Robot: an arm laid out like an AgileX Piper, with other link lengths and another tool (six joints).
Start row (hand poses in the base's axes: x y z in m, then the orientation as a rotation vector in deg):
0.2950 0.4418 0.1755 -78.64 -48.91 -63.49
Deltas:
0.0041 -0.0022 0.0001 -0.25 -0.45 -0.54
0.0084 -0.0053 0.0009 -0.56 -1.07 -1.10
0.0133 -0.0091 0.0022 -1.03 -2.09 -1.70
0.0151 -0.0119 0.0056 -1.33 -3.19 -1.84
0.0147 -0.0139 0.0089 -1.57 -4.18 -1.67
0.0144 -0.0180 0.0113 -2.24 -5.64 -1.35
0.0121 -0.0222 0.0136 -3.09 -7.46 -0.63
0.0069 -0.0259 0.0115 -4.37 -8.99 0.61
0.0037 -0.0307 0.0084 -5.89 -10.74 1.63
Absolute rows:
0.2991 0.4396 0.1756 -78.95 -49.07 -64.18
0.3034 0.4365 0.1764 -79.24 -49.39 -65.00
0.3083 0.4327 0.1777 -79.50 -50.07 -66.11
0.3101 0.4299 0.1811 -79.31 -50.98 -66.98
0.3097 0.4279 0.1844 -78.95 -51.96 -67.54
0.3094 0.4238 0.1868 -78.63 -53.66 -68.22
0.3071 0.4196 0.1891 -78.04 -55.99 -68.80
0.3019 0.4159 0.1870 -77.62 -58.71 -68.60
0.2987 0.4111 0.1839 -77.39 -61.62 -68.65

